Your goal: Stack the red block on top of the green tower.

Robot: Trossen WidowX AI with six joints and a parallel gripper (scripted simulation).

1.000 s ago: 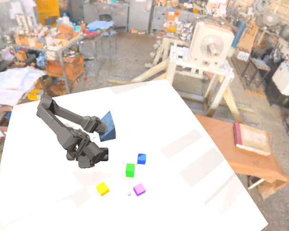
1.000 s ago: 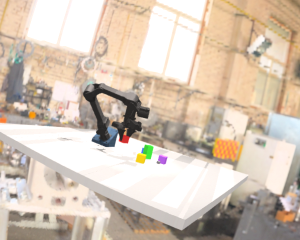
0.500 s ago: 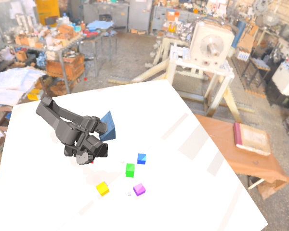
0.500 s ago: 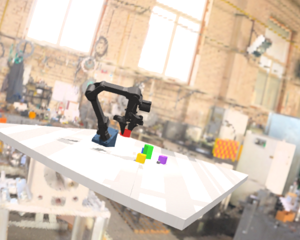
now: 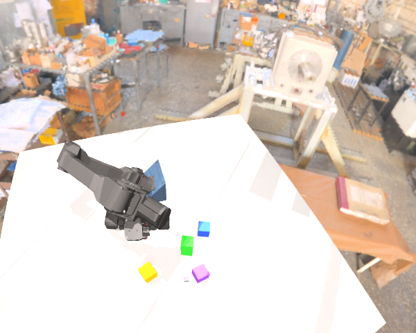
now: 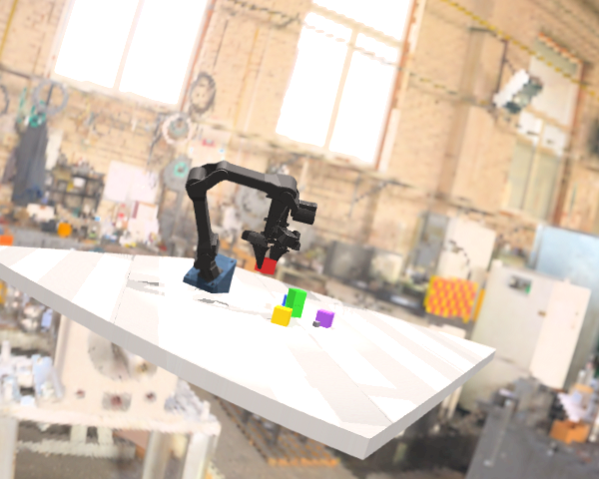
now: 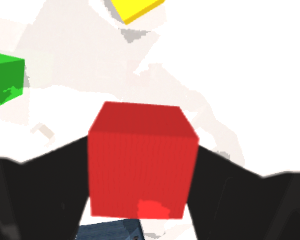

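Now: the purple block 13 cm ahead of my gripper tip, 17 cm to the left of it and 11 cm below it. Round my gripper tip: yellow block (10 cm ahead, 11 cm below); then blue block (4 cm behind, 22 cm to the left, 11 cm below); then red block (1 cm above).
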